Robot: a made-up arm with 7 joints.
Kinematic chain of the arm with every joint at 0, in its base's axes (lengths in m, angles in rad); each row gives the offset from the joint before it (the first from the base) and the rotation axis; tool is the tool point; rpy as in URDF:
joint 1: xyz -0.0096 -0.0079 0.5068 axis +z
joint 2: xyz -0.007 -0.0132 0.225 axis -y
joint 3: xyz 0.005 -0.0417 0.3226 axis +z
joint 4: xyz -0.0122 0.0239 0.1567 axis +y
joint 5: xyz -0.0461 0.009 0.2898 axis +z
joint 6: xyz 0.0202 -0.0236 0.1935 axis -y
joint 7: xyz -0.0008 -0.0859 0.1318 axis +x
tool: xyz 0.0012 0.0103 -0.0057 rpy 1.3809 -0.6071 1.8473
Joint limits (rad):
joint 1: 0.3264..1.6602
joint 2: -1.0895..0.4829
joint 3: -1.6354..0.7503
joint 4: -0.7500..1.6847
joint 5: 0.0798..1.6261
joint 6: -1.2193..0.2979
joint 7: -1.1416..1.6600
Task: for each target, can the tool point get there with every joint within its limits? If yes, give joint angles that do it. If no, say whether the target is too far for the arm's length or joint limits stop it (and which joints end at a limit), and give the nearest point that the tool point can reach.
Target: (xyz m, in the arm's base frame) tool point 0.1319 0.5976 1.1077
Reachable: yes | joints 0.8257 -0.2130 0.4435 1.4537 1.4769 -0.7910 -0.0458
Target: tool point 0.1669 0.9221 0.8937
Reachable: yes | joints 1.4535 -0.8844 -0.1883 0.8034 1.2438 -0.4959 -0.0261
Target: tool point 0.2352 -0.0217 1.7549
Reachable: yes | joints 0.5842 -0.2054 -1.4302 0.0147 0.3367 -0.8341 -0.4174
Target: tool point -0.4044 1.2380 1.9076
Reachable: no: too far | nearest point -0.1957 0.7759 1.4688 | short by 0.671 m
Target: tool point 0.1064 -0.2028 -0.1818
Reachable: no: joint limits stop it (at a limit: joint 1, joint 2, joint 4, joint 7) | nearest point 0.5156 -0.0008 0.3920 | short by 0.733 m
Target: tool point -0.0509 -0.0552 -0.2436
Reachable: no: joint limits stop it (at a limit: joint 1, joint 2, joint 4, joint 7) | nearest point -0.0623 0.4868 0.3904 | short by 0.834 m
